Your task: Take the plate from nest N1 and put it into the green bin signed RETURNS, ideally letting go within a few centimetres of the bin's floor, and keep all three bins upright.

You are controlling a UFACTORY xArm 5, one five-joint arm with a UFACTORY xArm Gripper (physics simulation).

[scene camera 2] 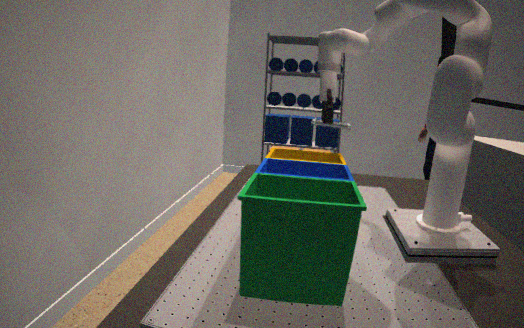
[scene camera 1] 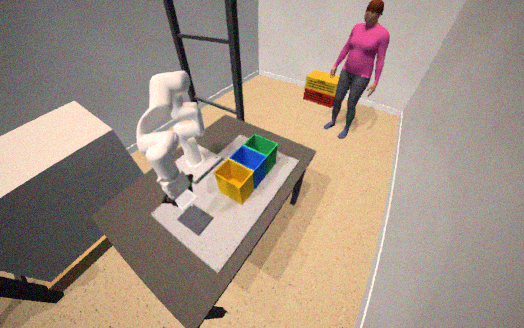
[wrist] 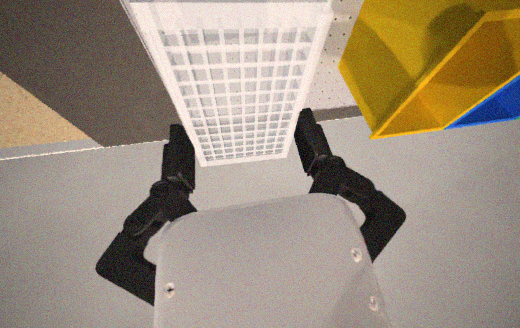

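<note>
My gripper (scene camera 1: 180, 193) (scene camera 2: 327, 119) (wrist: 243, 128) is shut on a clear-white gridded plate (scene camera 1: 186, 200) (scene camera 2: 341, 124) (wrist: 245, 85), one finger on each side. The plate is roughly level, in the air above the table. In scene camera 2 it shows higher than the bin rims. The dark square nest (scene camera 1: 195, 220) lies bare on the board. The green bin (scene camera 1: 272, 159) (scene camera 2: 300, 245) stands upright at the far end of the bin row from the nest. Its RETURNS sign and its floor cannot be made out.
The yellow bin (scene camera 1: 234, 190) (scene camera 2: 306, 156) (wrist: 362, 90) stands upright nearest the nest. The blue bin (scene camera 1: 260, 172) (scene camera 2: 305, 169) (wrist: 492, 107) stands upright between it and the green one. The arm's base plate (scene camera 2: 450, 242) is beside the perforated board (scene camera 1: 220, 250). A person (scene camera 1: 367, 55) stands beyond the table.
</note>
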